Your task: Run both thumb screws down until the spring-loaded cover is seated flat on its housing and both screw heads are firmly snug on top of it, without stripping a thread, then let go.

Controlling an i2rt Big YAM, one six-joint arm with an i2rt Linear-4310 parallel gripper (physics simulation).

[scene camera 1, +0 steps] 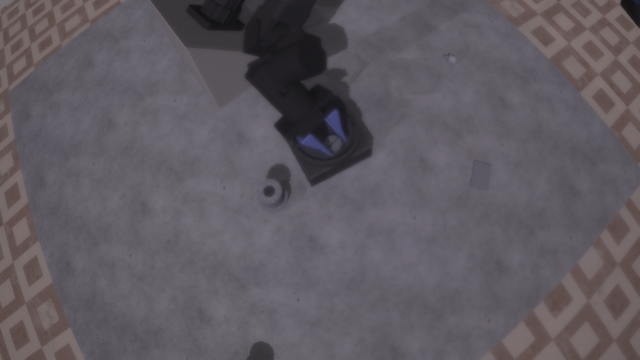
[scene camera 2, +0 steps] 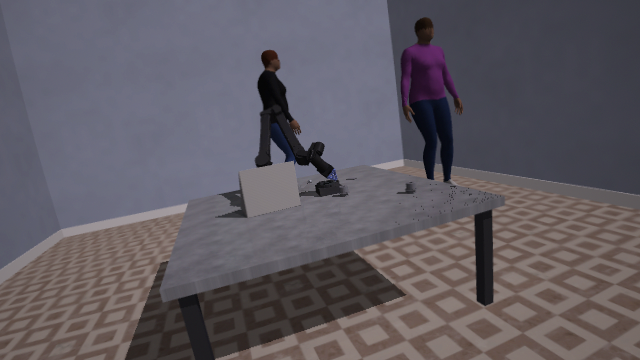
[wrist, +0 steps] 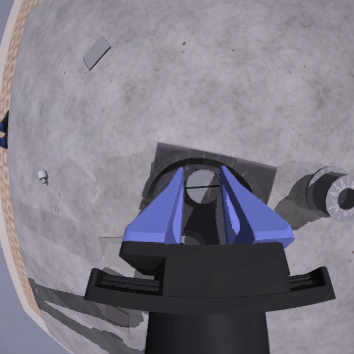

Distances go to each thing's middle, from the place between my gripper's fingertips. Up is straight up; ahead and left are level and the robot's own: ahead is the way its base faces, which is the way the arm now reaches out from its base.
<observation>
I see my gripper 40 mm past the round cover (scene camera 1: 322, 131), 10 mm to the right of it and 30 mm above it.
</observation>
